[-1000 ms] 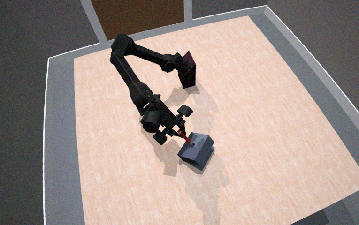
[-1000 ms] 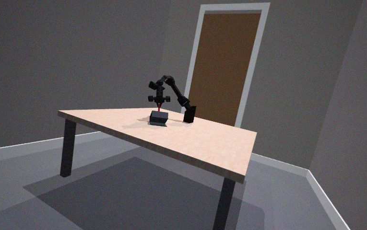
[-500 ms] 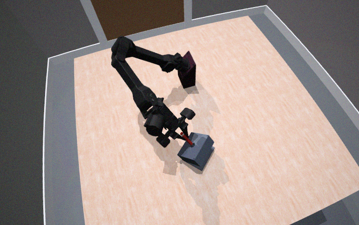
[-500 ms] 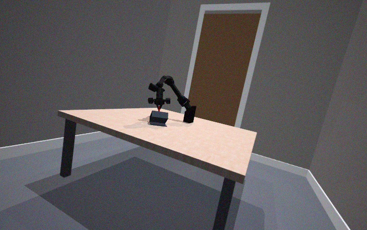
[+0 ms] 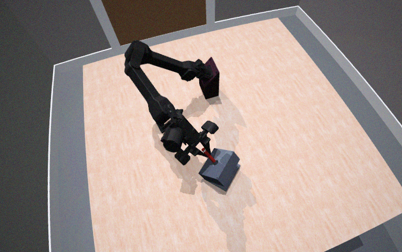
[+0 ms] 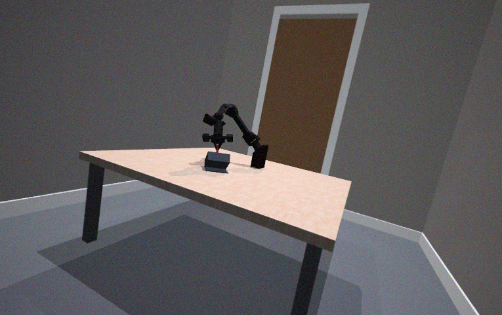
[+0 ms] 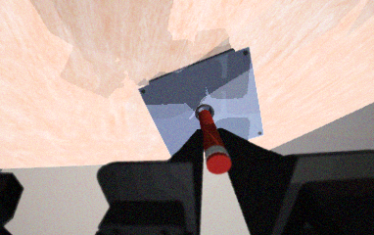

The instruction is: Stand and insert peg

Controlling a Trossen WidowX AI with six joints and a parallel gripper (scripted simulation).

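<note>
My gripper tip is now 30 mm short of the sloped panel, 40 mm to the right of it and 60 mm above it. From my gripper tip the other things lie so: red peg: 10 mm behind, 10 mm to the right, 10 mm above.
</note>
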